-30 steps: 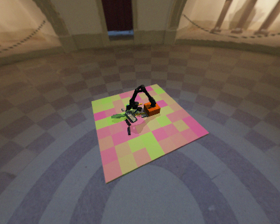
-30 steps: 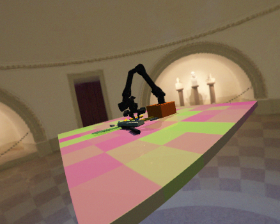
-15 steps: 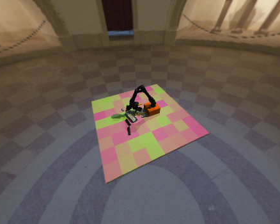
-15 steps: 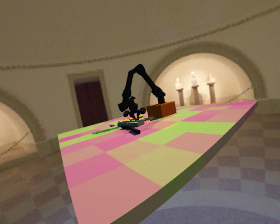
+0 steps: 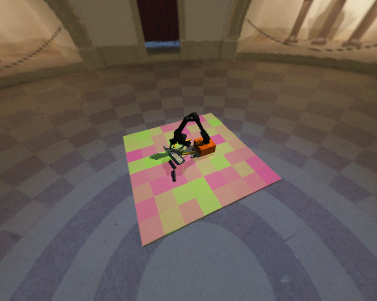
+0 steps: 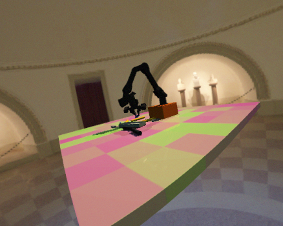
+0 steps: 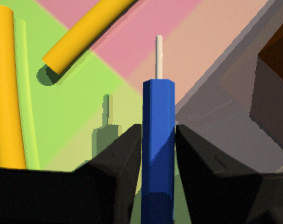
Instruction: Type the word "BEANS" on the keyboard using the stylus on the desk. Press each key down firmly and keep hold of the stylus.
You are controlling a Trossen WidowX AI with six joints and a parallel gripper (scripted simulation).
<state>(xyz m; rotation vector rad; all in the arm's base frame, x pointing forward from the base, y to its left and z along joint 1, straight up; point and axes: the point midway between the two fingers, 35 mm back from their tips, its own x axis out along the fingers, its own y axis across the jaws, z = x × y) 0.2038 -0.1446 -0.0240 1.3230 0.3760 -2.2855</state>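
Now: the blue stylus 1 cm behind my gripper tip and 1 cm to the right of it. Also, from my gripper tip: small grey object (18 cm ahead, 13 cm to the right, 4 cm below); dark blue-tipped pen (9 cm ahead, 15 cm to the right, 4 cm below).
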